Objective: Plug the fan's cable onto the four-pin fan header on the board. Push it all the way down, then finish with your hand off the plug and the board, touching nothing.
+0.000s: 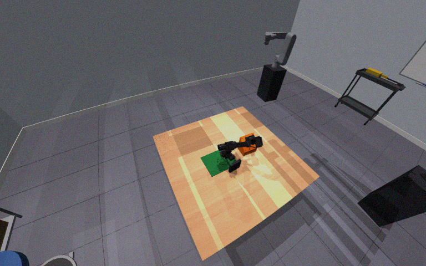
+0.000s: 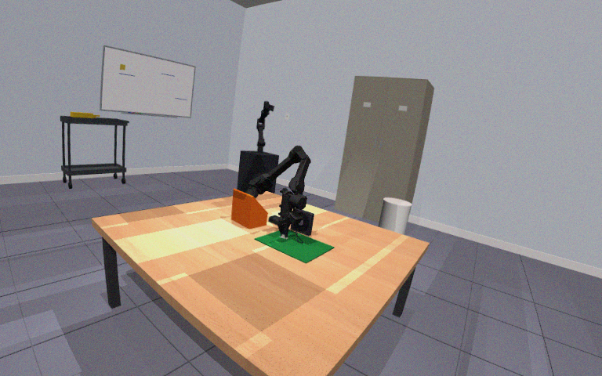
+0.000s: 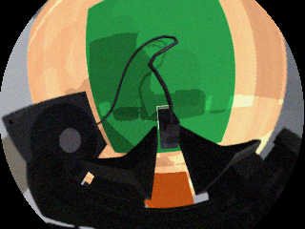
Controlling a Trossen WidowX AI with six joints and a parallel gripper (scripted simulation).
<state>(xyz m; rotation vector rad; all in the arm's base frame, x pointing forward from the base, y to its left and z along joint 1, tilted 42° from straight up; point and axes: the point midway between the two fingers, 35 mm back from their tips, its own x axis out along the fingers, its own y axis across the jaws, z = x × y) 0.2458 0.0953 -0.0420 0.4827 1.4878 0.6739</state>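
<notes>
Now: gripper tip 1 cm short of the black four-pin plug and 1 cm below it. The rest, counted from my gripper tip: black fan 1 cm behind, 13 cm to the left, 4 cm above; green board 8 cm ahead, 4 cm below.
</notes>
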